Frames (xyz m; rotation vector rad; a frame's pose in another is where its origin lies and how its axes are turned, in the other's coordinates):
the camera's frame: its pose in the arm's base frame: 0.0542 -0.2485 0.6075 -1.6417 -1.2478 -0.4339
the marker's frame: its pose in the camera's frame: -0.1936 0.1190 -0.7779 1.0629 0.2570 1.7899
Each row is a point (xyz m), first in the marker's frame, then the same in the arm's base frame.
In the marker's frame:
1: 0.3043 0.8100 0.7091
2: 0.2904 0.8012 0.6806
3: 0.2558 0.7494 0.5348
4: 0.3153 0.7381 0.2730
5: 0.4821 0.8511 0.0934
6: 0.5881 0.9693 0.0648
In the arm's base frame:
1: -0.2993 -0.1176 0.4215
2: -0.2966 -0.1503 0.4237
3: -0.2575 -0.3035 0.4118
4: -0.1910 -0.5142 0.2588
5: -0.1796 -0.5861 -0.0011
6: -0.2195 -0.5478 -0.1526

